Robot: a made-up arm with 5 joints. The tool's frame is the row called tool. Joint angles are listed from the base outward. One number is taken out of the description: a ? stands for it. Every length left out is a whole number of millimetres.
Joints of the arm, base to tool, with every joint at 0 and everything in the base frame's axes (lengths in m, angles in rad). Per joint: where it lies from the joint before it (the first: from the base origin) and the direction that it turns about. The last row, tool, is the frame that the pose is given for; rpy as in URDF.
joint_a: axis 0 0 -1 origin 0.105 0 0.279
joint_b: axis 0 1 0 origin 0.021 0.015 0
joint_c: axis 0 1 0 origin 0.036 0 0.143
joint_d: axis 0 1 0 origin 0.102 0 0.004
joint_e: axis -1 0 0 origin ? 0 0
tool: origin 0 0 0 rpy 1.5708 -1.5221 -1.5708
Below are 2 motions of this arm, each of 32 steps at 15 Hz.
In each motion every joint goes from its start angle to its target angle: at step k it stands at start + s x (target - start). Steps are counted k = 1, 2, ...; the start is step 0. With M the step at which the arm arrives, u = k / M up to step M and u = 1 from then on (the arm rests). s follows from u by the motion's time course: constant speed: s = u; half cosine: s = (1 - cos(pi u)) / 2; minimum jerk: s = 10 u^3 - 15 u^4 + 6 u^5.
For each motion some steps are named. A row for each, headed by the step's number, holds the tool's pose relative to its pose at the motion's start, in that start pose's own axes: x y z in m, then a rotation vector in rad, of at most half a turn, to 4 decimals.
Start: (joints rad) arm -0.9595 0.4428 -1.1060 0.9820 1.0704
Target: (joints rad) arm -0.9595 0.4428 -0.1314 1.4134 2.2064
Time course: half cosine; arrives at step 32
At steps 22, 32:
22: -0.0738 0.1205 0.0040 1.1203 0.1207 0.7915
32: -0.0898 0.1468 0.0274 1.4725 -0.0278 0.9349

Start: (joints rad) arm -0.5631 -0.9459 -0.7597 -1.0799 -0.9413
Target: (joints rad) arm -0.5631 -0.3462 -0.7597 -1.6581 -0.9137
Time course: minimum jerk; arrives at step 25
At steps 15, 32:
15: -0.0327 -0.0499 0.0789 -0.0122 0.0082 0.0188
32: -0.0414 -0.0631 0.1221 -0.0178 0.0120 0.0276

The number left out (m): 0.091
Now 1 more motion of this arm.
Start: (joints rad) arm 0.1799 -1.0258 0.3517 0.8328 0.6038
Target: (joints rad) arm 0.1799 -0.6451 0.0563 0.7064 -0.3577
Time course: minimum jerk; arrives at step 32
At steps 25, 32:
25: 0.0287 -0.0178 -0.0434 -0.0043 -0.0391 -0.8909
32: 0.0304 -0.0189 -0.0473 -0.0032 -0.0426 -0.9614

